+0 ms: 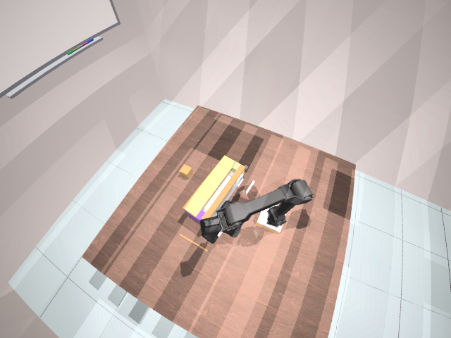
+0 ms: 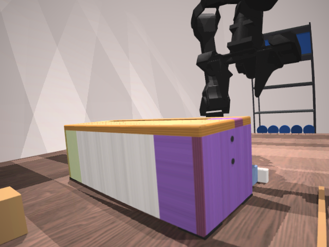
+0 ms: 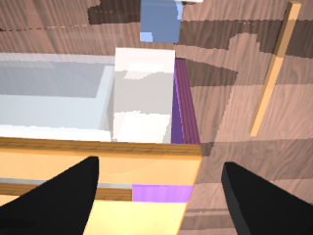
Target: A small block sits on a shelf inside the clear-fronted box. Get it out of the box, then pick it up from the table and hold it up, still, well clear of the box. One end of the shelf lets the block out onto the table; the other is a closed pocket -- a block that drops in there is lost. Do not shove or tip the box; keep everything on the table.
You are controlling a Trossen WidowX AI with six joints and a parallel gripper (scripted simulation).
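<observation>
My gripper tip is 140 mm above the light-blue block and 20 mm past it. From my gripper tip the other things lie so: box 170 mm to the right, 100 mm below, 40 mm ahead; orange cube 310 mm ahead, 240 mm to the right, 130 mm below; thin orange stick 160 mm below, 120 mm to the left, 70 mm ahead.
</observation>
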